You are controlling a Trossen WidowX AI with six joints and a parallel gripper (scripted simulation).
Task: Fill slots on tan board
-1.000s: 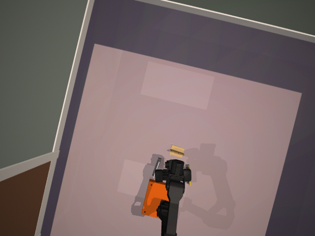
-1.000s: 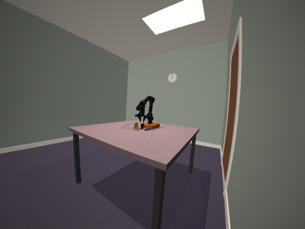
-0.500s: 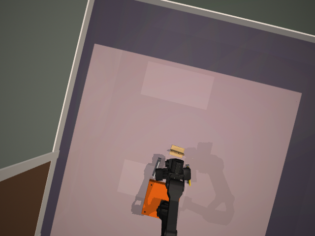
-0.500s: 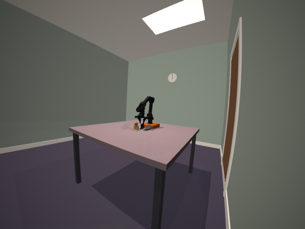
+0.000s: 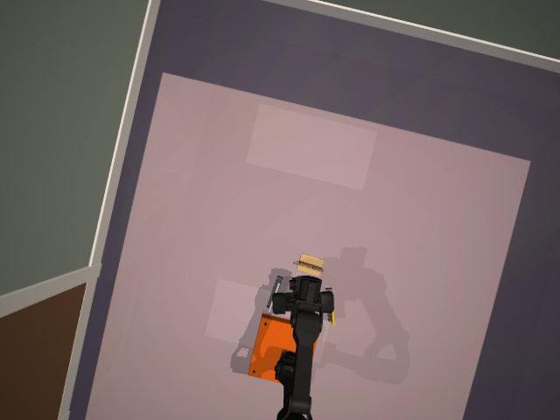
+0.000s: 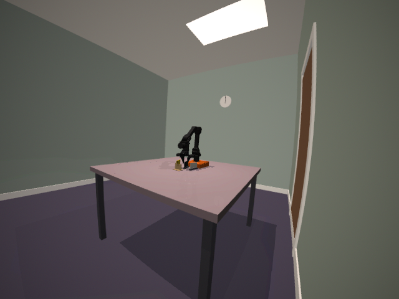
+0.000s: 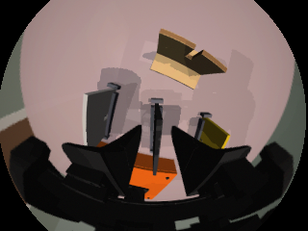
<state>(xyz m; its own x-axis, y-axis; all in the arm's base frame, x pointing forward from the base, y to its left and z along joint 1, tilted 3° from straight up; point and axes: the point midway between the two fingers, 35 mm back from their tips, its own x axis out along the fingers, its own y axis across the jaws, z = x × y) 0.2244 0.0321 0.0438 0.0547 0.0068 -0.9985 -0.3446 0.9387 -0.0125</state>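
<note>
My gripper tip is now 10 cm short of the tan board and 2 cm above it. Also, from my gripper tip: yellow board (11 cm to the right, 2 cm below, 1 cm behind).
</note>
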